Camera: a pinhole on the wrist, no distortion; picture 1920 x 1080 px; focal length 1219.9 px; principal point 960.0 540.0 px. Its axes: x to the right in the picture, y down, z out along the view. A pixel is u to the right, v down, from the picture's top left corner.
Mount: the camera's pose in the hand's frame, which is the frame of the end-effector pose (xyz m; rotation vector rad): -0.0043 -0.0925 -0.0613 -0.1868 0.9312 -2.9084
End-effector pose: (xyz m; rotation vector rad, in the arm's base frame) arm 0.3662 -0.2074 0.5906 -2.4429 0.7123 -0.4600
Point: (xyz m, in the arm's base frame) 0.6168 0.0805 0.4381
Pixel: 1072 106
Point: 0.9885 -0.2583 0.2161
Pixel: outside the picture
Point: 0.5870 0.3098 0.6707
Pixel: 1420 920
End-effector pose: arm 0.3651 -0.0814 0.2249 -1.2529 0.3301 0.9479
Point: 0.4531 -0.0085 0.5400
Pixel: 1762 639
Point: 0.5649 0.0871 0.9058
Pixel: 1746 921
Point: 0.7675 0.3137 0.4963
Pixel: 656 731
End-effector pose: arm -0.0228 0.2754 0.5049 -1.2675 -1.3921 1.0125
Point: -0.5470 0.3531 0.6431
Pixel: 893 67
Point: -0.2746 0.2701 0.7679
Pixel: 1030 628
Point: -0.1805 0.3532 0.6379
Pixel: 530 176
